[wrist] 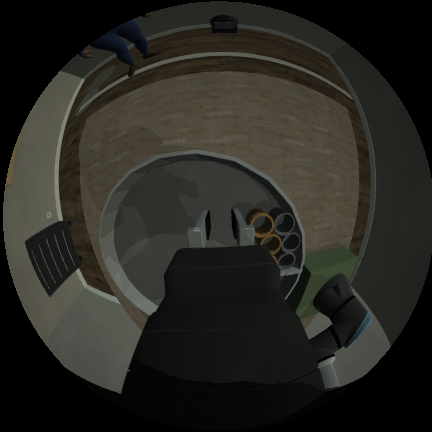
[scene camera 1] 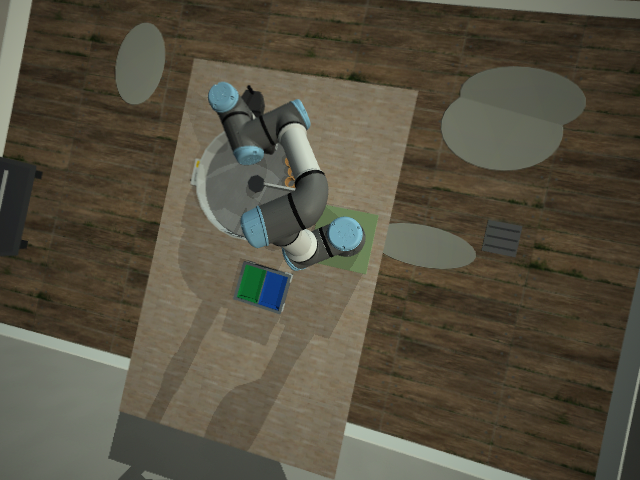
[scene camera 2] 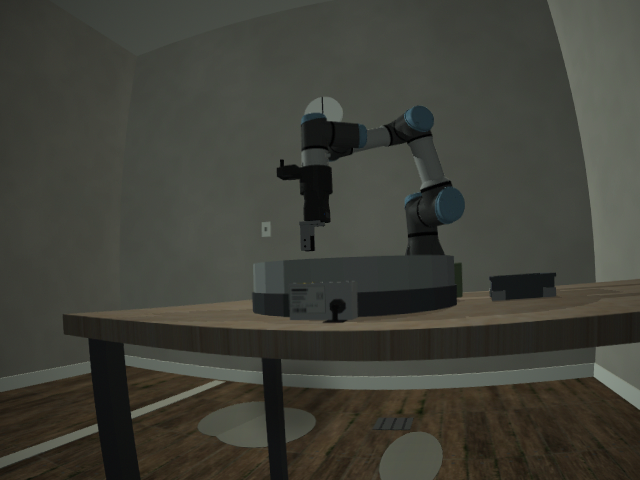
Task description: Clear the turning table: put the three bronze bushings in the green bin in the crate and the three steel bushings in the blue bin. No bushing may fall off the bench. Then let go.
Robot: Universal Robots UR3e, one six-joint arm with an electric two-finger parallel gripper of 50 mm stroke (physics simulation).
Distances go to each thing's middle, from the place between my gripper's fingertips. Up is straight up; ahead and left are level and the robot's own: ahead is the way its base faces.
Scene:
My gripper is now 130 mm to the right of the turning table [scene camera 2: 339, 289], 80 mm above it and 50 mm short of it. Also, from my hand: crate [scene camera 1: 260, 286] (480 mm to the left, 120 mm behind, 100 mm below).

